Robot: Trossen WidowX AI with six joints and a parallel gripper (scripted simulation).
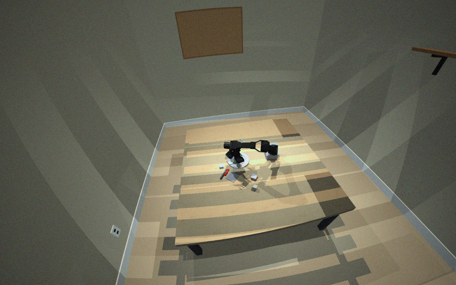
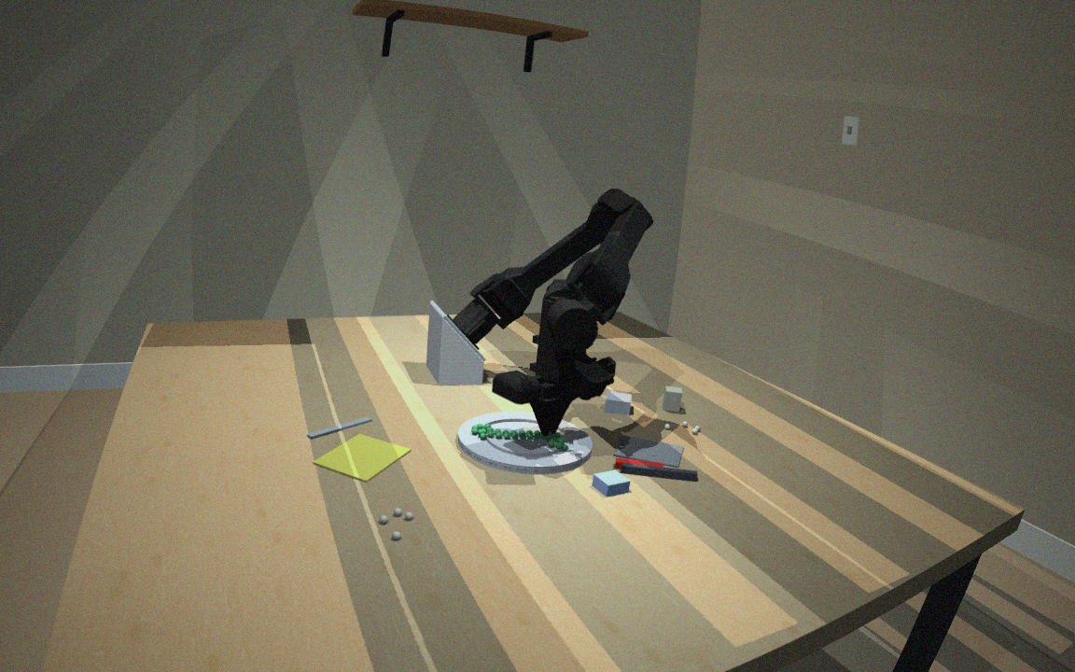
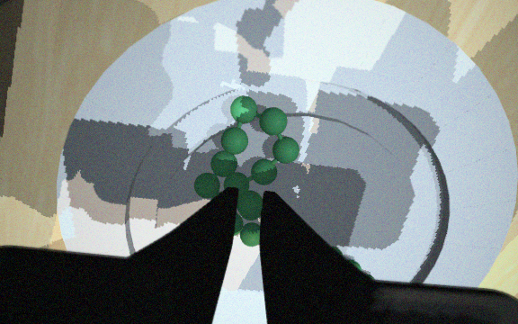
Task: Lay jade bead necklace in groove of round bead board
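Right now the round grey bead board is 2 cm to the right of my gripper tip, 2 cm behind it and 1 cm below it. Also, from my gripper tip: grey plate: 14 cm to the left, 7 cm ahead, 2 cm below; blue block: 15 cm ahead, 1 cm to the left, 1 cm below; red and black pen: 13 cm ahead, 9 cm to the left, 2 cm below.
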